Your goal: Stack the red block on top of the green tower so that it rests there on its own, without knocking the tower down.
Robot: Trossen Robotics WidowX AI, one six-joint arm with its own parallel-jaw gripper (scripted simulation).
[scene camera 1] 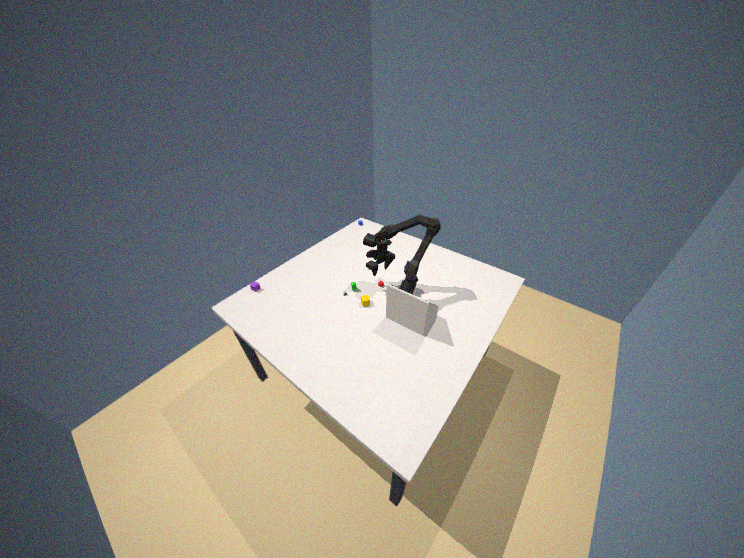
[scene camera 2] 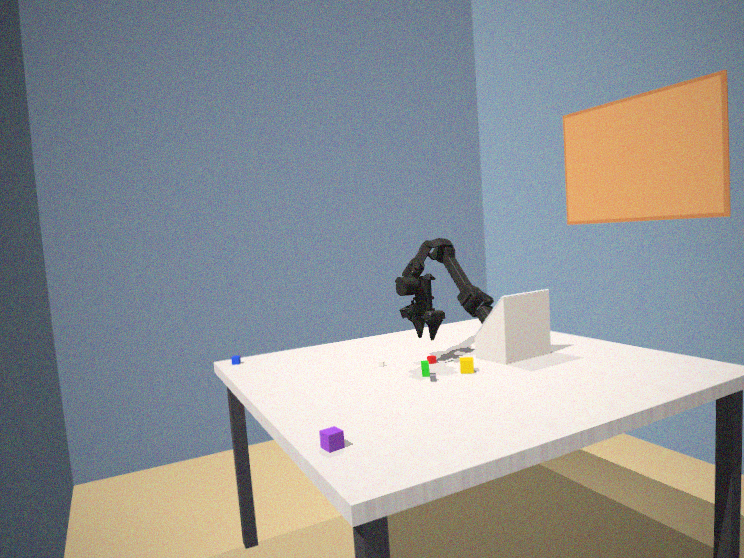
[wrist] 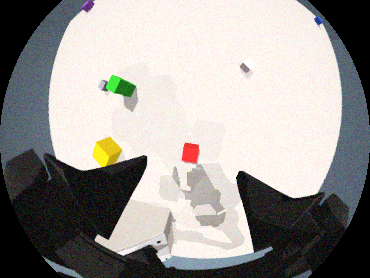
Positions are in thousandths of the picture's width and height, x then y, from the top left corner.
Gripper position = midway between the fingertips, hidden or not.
Observation:
My gripper (scene camera 2: 573, 608) is open, with nothing in its grasp.
My gripper also shows in the wrist view (wrist: 526, 610).

